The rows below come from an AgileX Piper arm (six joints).
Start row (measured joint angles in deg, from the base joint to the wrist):
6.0 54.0 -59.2 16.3 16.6 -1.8
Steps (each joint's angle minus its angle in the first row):
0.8 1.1 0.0 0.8 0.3 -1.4
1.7 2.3 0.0 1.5 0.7 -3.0
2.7 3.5 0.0 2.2 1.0 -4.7
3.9 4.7 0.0 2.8 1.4 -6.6
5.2 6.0 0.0 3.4 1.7 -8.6
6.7 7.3 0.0 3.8 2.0 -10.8
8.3 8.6 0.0 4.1 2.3 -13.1
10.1 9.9 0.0 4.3 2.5 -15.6
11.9 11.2 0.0 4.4 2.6 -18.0
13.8 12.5 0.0 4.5 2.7 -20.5
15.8 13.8 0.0 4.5 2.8 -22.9
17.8 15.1 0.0 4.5 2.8 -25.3
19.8 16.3 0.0 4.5 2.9 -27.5
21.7 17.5 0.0 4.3 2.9 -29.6
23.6 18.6 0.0 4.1 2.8 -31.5
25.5 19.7 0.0 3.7 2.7 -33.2
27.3 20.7 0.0 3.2 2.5 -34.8
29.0 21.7 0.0 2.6 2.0 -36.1
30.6 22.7 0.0 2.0 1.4 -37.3
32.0 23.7 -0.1 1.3 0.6 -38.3
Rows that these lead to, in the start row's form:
6.8 55.1 -59.2 17.1 16.9 -3.2
7.7 56.3 -59.2 17.8 17.3 -4.8
8.7 57.5 -59.2 18.5 17.6 -6.5
9.9 58.7 -59.2 19.1 18.0 -8.4
11.2 60.0 -59.2 19.7 18.3 -10.4
12.7 61.3 -59.2 20.1 18.6 -12.6
14.3 62.6 -59.2 20.4 18.9 -14.9
16.1 63.9 -59.2 20.6 19.1 -17.4
17.9 65.2 -59.2 20.7 19.2 -19.8
19.8 66.5 -59.2 20.8 19.3 -22.3
21.8 67.8 -59.2 20.8 19.4 -24.7
23.8 69.1 -59.2 20.8 19.4 -27.1
25.8 70.3 -59.2 20.8 19.5 -29.3
27.7 71.5 -59.2 20.6 19.5 -31.4
29.6 72.6 -59.2 20.4 19.4 -33.3
31.5 73.7 -59.2 20.0 19.3 -35.0
33.3 74.7 -59.2 19.5 19.1 -36.6
35.0 75.7 -59.2 18.9 18.6 -37.9
36.6 76.7 -59.2 18.3 18.0 -39.1
38.0 77.7 -59.3 17.6 17.2 -40.1

